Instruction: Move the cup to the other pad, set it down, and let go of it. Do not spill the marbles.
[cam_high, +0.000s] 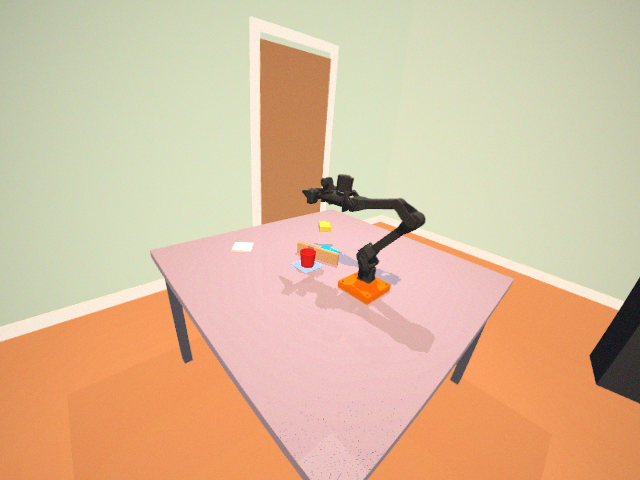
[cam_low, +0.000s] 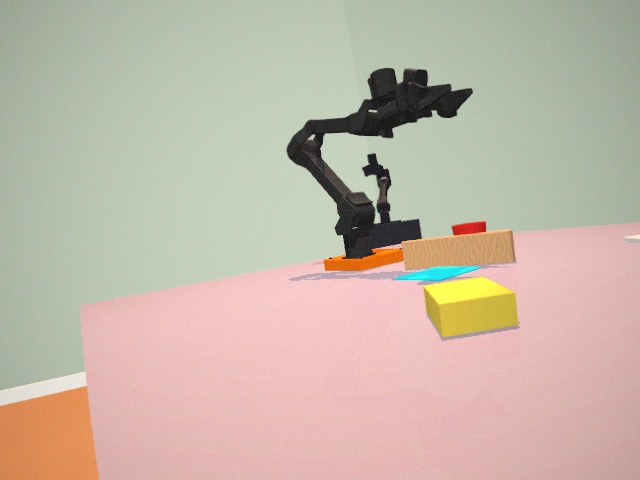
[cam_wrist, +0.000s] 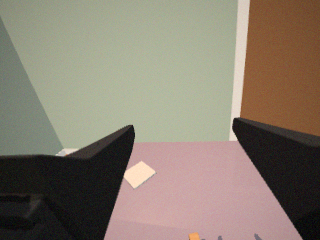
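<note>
The red cup is 7 cm behind my gripper tip, 6 cm to the left of it and 30 cm below it. From my gripper tip the other things lie so: cyan pad 4 cm behind, 12 cm to the right, 35 cm below; wooden wall 6 cm behind, 3 cm to the right, 32 cm below; light blue pad 7 cm behind, 7 cm to the left, 35 cm below.
</note>
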